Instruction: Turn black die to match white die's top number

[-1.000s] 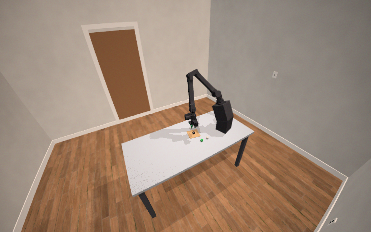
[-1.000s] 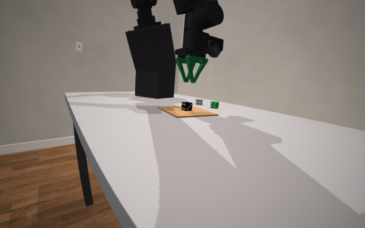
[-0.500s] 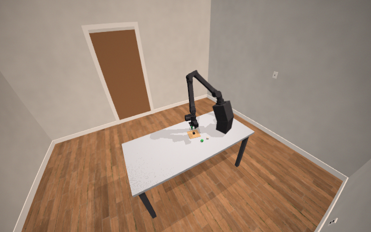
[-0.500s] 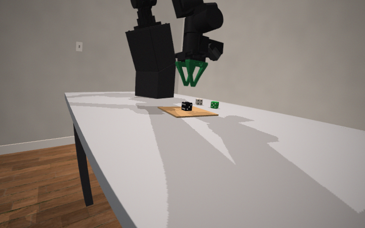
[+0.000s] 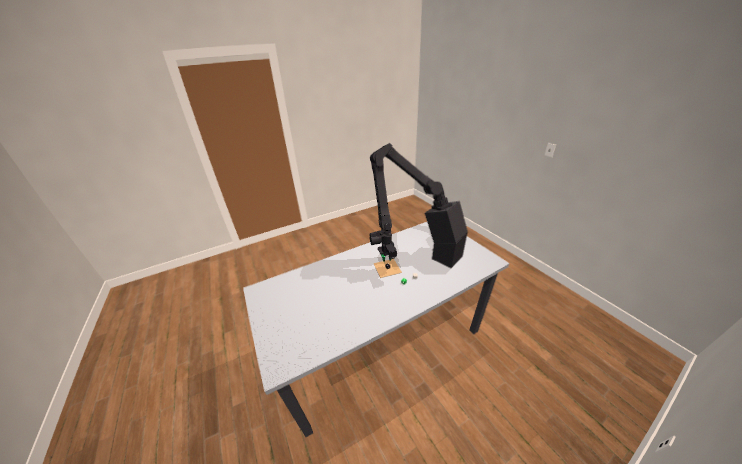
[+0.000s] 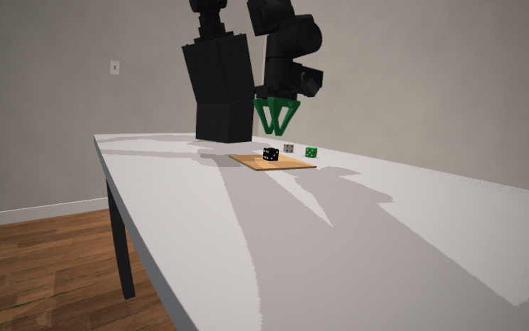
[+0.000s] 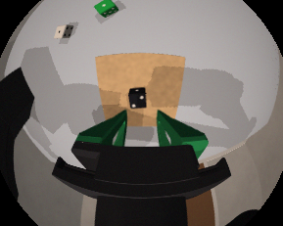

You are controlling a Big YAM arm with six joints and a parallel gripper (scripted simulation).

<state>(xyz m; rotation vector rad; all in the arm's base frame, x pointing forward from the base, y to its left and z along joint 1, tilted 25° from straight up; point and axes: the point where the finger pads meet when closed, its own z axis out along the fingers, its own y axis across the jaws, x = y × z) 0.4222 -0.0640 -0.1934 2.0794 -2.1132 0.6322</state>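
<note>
My gripper is now 10 mm past the black die and 50 mm above it. The rest, counted from my hand: tan mat: 60 mm below; then green die: 40 mm behind, 160 mm to the left, 50 mm below; then white die: 120 mm behind, 140 mm to the left, 50 mm below.
</note>
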